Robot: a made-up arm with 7 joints.
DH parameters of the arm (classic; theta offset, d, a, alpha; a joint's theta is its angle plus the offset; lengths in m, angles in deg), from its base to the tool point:
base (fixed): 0 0 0 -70
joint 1: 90 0 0 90
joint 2: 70 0 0 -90
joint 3: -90 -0.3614 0.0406 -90
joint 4: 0 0 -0.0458 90
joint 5: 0 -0.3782 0 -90
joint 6: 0 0 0 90
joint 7: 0 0 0 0
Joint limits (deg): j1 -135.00..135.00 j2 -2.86..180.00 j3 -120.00..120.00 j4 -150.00..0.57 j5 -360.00..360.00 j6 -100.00..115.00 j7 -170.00..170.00
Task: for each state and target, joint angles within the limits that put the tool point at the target. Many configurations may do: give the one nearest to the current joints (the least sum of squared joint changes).
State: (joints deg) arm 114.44 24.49 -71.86 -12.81 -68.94 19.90 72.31
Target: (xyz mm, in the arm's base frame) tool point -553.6 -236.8 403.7
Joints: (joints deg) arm 133.90 32.82 -77.82 -39.74 -68.94 19.90 72.31
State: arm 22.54 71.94 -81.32 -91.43 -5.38 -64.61 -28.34
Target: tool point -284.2 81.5 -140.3
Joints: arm 46.03 97.69 -105.25 -141.24 -5.38 -64.61 -28.34
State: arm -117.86 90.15 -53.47 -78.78 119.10 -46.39 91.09
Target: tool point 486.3 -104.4 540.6
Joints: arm -129.63 40.53 -57.67 -32.16 119.10 -46.39 91.09
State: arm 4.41 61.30 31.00 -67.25 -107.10 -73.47 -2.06
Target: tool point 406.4 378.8 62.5
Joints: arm -9.82 65.73 22.87 -96.02 -107.10 -73.47 -2.06
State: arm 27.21 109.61 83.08 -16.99 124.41 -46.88 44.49
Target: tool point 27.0 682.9 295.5
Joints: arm 25.29 106.85 86.54 -14.71 124.41 -46.88 44.49
